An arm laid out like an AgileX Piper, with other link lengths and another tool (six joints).
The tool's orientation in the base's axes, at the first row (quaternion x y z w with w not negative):
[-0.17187 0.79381 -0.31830 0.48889]
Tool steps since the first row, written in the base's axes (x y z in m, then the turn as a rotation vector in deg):
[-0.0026 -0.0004 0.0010 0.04 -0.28 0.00]
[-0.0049 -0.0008 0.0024 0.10 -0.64 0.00]
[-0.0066 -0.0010 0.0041 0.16 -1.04 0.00]
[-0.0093 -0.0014 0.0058 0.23 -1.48 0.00]
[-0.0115 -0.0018 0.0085 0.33 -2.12 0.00]
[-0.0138 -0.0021 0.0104 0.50 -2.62 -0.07]
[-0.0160 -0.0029 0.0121 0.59 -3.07 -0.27]
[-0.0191 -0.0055 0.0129 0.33 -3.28 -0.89]
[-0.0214 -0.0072 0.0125 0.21 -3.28 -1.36]
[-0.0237 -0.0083 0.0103 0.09 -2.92 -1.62]
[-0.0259 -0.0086 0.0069 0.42 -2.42 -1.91]
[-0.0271 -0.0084 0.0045 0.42 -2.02 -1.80]
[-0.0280 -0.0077 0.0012 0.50 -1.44 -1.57]
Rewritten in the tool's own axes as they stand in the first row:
[0.0008 -0.0011 -0.0025 0.15 -0.21 0.13]
[0.0011 -0.0024 -0.0048 0.33 -0.47 0.30]
[0.0009 -0.0038 -0.0068 0.53 -0.76 0.49]
[0.0013 -0.0053 -0.0096 0.76 -1.08 0.70]
[0.0007 -0.0075 -0.0123 1.09 -1.55 1.01]
[0.0007 -0.0091 -0.0148 1.35 -1.87 1.35]
[0.0010 -0.0109 -0.0171 1.70 -2.06 1.64]
[0.0035 -0.0135 -0.0192 2.36 -1.81 1.68]
[0.0058 -0.0146 -0.0205 2.73 -1.50 1.73]
[0.0090 -0.0140 -0.0215 2.74 -1.06 1.58]
[0.0124 -0.0120 -0.0222 2.49 -0.48 1.80]
[0.0145 -0.0103 -0.0226 2.19 -0.26 1.63]
[0.0167 -0.0076 -0.0226 1.66 0.01 1.43]

